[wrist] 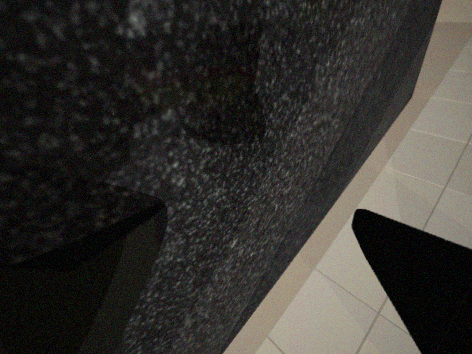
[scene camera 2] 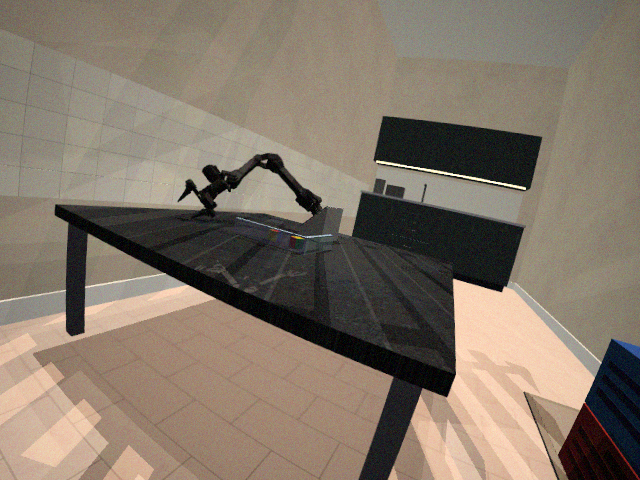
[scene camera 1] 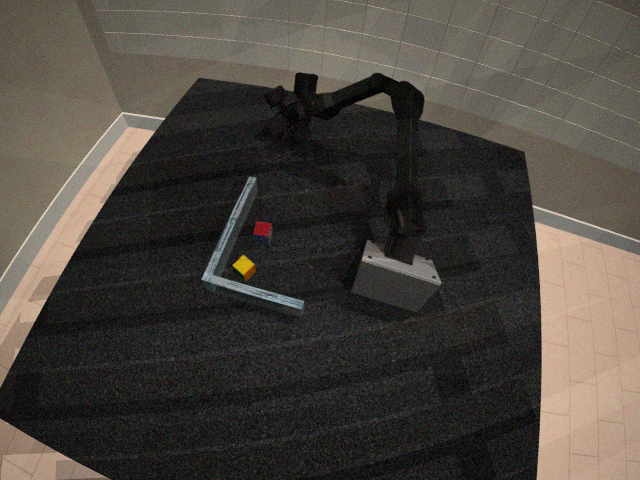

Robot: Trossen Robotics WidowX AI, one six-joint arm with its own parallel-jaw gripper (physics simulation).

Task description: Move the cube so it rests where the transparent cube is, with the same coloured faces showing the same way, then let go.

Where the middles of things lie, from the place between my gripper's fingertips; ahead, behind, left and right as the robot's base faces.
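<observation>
Relative to the L-shaped grey rail [scene camera 1: 212,280], my gripper is 180 mm past it and 420 mm to the right of it.
</observation>
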